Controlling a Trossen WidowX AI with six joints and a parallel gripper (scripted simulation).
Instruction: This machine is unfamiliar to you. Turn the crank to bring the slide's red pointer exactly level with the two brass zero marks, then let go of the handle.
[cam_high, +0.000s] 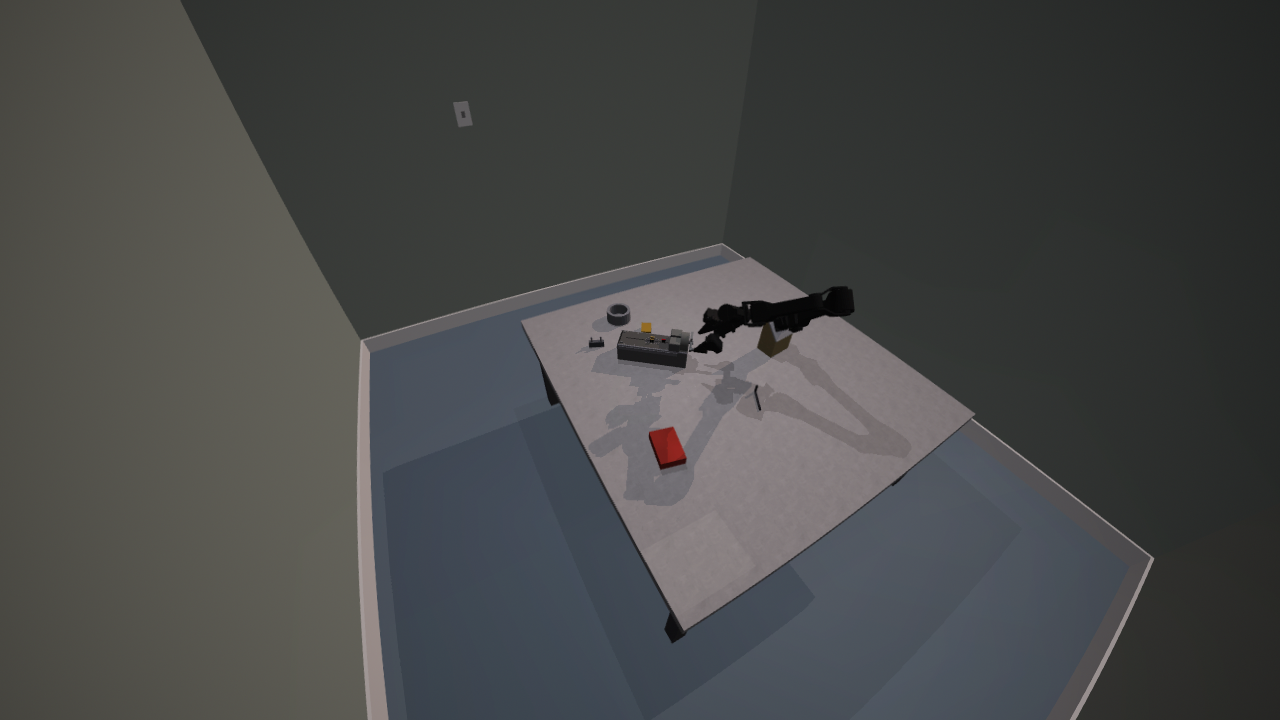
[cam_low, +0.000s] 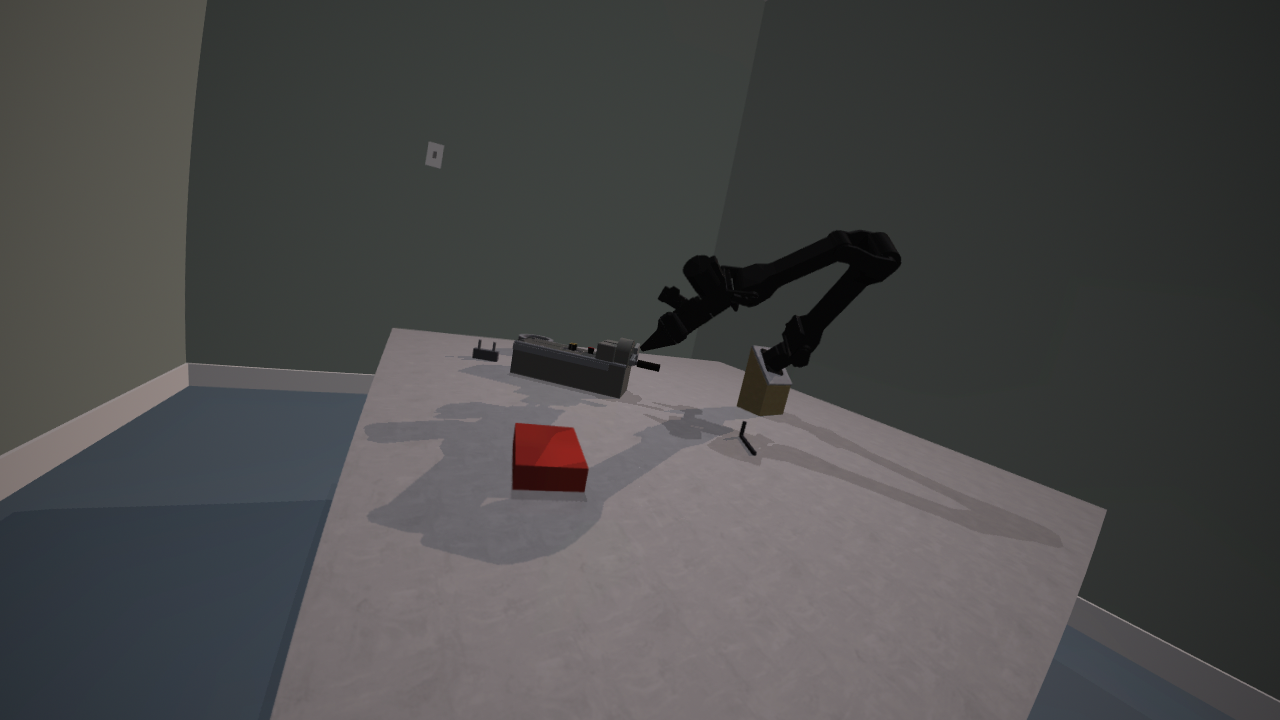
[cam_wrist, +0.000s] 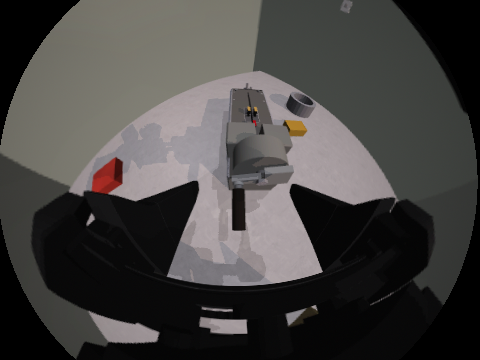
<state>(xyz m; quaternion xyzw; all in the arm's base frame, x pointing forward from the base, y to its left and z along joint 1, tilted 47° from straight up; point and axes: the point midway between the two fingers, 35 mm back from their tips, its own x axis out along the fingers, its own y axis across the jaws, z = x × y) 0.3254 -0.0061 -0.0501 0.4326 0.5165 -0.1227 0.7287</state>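
Right now my gripper tip is 1 cm past the black crank handle, 1 cm to the right of it and 4 cm above it. Round my gripper tip: yellow block (7 cm ahead, 26 cm to the right, 11 cm below); red pointer (8 cm ahead, 9 cm to the right, 4 cm below); black bent key (12 cm behind, 23 cm to the left, 11 cm below).
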